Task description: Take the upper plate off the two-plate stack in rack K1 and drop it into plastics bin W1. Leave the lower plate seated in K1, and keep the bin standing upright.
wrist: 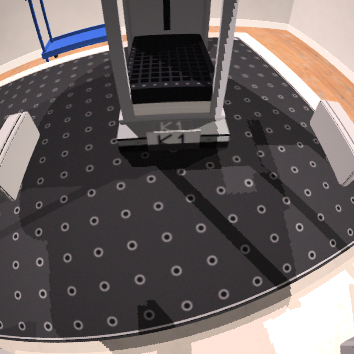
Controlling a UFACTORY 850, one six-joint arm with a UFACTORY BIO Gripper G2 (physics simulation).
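Note:
Rack K1 (116, 75) stands upright in the upper middle of the wrist view, with tall grey posts and a K1 label on its front base. The black upper plate (170, 93), with a grid of wells, lies level between the posts. A pale band directly under it appears to be the lower plate (172, 108); most of it is hidden. My gripper (176, 150) is open and empty, its two pale fingers wide apart at the left and right edges of the view. The rack and plates appear beyond the fingers, between them in the view. Bin W1 does not show in this view.
The rack stands on a dark table top (145, 225) with rows of ringed holes; its curved front edge crosses the lower part of the view. A blue cart (80, 40) stands on the floor behind, at the upper left. Pale walls and wooden floor lie beyond.

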